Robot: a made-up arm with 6 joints. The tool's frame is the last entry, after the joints. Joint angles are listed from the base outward. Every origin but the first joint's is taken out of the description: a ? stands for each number. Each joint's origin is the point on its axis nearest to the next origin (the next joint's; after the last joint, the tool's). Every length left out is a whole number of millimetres.
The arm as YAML. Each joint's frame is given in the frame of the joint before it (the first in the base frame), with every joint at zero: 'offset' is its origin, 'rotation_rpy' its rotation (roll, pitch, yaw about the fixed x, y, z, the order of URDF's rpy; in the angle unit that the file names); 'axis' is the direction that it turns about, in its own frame. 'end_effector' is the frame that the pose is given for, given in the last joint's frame.
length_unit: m
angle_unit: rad
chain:
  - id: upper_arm
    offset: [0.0, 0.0, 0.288]
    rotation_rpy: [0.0, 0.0, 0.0]
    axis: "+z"
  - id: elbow
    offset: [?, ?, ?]
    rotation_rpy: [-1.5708, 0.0, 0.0]
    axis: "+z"
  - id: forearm
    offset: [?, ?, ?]
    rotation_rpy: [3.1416, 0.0, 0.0]
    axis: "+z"
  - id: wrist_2
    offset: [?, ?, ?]
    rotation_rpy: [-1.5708, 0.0, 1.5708]
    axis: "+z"
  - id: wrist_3
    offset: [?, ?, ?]
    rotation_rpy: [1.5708, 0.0, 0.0]
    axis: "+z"
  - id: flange
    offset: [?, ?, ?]
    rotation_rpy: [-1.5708, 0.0, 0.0]
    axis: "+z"
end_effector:
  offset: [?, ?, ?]
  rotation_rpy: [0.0, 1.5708, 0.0]
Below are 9 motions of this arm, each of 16 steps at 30 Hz.
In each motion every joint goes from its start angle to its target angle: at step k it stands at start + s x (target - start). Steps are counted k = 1, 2, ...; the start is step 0. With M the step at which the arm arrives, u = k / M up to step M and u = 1 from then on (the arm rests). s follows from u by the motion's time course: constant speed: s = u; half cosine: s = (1 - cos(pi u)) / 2; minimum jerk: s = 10 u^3 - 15 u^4 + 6 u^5.
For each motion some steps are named. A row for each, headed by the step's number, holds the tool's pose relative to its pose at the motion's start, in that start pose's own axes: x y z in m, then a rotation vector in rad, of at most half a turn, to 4 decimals.
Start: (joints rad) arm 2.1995 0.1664 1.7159 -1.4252 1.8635 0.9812
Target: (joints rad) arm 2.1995 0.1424 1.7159 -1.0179 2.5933 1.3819
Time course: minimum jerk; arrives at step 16
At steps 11, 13, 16:
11: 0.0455 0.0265 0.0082 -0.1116 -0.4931 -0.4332
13: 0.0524 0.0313 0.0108 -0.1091 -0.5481 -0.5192
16: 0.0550 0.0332 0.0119 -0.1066 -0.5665 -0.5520

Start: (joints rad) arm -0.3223 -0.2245 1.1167 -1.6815 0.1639 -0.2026
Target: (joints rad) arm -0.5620 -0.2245 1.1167 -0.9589 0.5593 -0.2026
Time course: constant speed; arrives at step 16
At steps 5, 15, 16:
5: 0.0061 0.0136 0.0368 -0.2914 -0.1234 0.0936
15: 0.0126 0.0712 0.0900 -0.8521 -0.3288 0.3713
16: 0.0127 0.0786 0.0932 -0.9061 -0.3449 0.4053

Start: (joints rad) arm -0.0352 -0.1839 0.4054 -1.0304 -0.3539 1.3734
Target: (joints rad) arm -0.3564 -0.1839 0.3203 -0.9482 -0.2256 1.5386
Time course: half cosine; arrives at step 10
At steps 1, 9, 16:
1: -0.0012 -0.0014 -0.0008 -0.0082 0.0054 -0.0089
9: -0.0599 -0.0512 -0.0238 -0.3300 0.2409 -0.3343
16: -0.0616 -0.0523 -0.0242 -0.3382 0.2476 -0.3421

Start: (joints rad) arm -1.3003 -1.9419 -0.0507 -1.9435 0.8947 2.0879
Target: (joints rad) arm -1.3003 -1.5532 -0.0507 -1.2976 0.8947 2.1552
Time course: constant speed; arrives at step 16
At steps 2, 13, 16:
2: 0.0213 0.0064 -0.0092 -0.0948 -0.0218 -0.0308
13: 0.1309 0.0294 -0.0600 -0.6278 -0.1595 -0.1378
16: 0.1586 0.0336 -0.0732 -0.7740 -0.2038 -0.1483

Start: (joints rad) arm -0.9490 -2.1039 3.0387 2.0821 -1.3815 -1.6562
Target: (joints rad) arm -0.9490 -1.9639 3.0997 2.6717 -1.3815 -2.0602
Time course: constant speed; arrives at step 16
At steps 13, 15, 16:
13: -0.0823 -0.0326 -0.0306 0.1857 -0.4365 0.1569
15: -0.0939 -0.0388 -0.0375 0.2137 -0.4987 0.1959
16: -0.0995 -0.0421 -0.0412 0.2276 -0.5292 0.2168

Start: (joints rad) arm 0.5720 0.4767 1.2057 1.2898 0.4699 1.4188
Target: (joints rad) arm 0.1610 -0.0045 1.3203 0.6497 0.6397 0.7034
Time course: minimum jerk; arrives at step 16
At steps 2, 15, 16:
2: -0.0032 -0.0006 -0.0062 0.0119 0.0118 -0.0026
15: -0.2070 -0.1752 -0.2670 0.5863 0.4229 -0.6032
16: -0.2074 -0.1759 -0.2673 0.5873 0.4228 -0.6052

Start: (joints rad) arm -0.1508 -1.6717 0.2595 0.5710 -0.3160 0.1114
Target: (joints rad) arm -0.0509 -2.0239 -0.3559 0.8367 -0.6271 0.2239
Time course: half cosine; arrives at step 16
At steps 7, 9, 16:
7: -0.0465 -0.0029 -0.0327 -0.1281 0.2132 0.0521
9: -0.0690 -0.0008 -0.0507 -0.1924 0.3127 0.0813
16: -0.1148 0.0113 -0.0916 -0.3299 0.5089 0.1484

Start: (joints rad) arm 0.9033 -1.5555 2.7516 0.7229 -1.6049 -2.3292
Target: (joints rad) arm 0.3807 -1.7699 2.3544 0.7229 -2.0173 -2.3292
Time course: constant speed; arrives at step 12
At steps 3, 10, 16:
3: -0.0327 -0.0171 -0.0588 -0.0808 0.0120 -0.1508
10: -0.1424 -0.0607 -0.1725 -0.3256 0.0207 -0.4555
16: -0.1810 -0.0729 -0.1974 -0.4083 0.0182 -0.5281

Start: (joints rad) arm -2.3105 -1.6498 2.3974 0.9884 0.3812 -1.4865
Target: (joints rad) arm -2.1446 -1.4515 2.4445 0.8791 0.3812 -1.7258
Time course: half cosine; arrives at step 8
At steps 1, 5, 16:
1: -0.0038 -0.0039 -0.0014 0.0094 0.0033 -0.0062
5: -0.0757 -0.0681 -0.0188 0.1703 0.0425 -0.1221
16: -0.1136 -0.0959 -0.0229 0.2463 0.0494 -0.1820

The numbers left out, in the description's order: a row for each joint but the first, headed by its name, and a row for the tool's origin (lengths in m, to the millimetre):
elbow: 0.0 0.0 0.0
forearm: 0.0 -0.434 0.0
wrist_2: 0.272 0.0 0.0
wrist_3: 0.0 -0.142 0.0
flange: 0.0 0.0 0.0
tool: 0.0 0.0 0.0

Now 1 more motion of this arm.
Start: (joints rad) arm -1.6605 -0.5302 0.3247 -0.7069 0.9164 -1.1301
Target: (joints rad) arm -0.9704 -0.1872 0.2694 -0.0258 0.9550 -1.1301
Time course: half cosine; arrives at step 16
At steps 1, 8, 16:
1: 0.0003 -0.0020 0.0004 -0.0003 0.0039 -0.0041
8: -0.0027 -0.1061 -0.0119 0.0315 0.2541 -0.1878
16: -0.0434 -0.1937 -0.0873 0.1638 0.5885 -0.2898

